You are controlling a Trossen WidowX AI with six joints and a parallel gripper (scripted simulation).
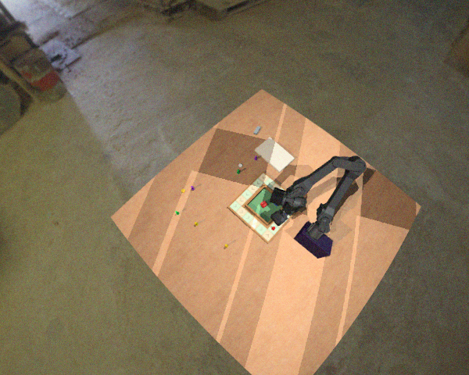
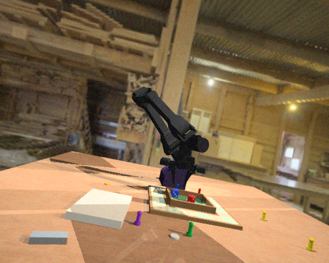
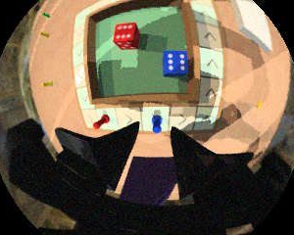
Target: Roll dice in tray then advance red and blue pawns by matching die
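The blue pawn lies 10 mm below my gripper tip. From my gripper tip the other things lie so: green tray (110 mm ahead, 30 mm to the left, 30 mm below); then red pawn (10 mm behind, 90 mm to the left, 10 mm below); then white flat block (290 mm ahead, 230 mm to the right, 30 mm below).
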